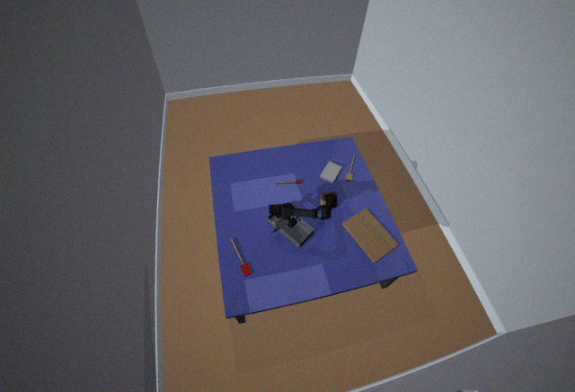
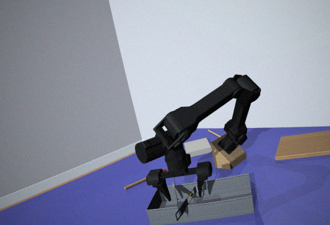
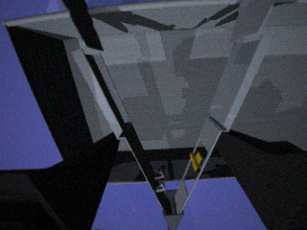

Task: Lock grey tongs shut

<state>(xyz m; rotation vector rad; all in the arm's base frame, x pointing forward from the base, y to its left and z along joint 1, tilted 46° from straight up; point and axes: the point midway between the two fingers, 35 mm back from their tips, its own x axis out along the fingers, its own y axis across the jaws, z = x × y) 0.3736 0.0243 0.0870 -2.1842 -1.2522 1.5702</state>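
Right now the grey roasting tin is 40 mm behind my gripper tip, 30 mm to the left of it and 20 mm below it. The rest, counted from my gripper tip: wooden board: 570 mm behind, 250 mm to the left, 40 mm below; red spatula: 340 mm ahead, 180 mm to the left, 40 mm below; block: 510 mm behind, 350 mm to the right, 40 mm below.
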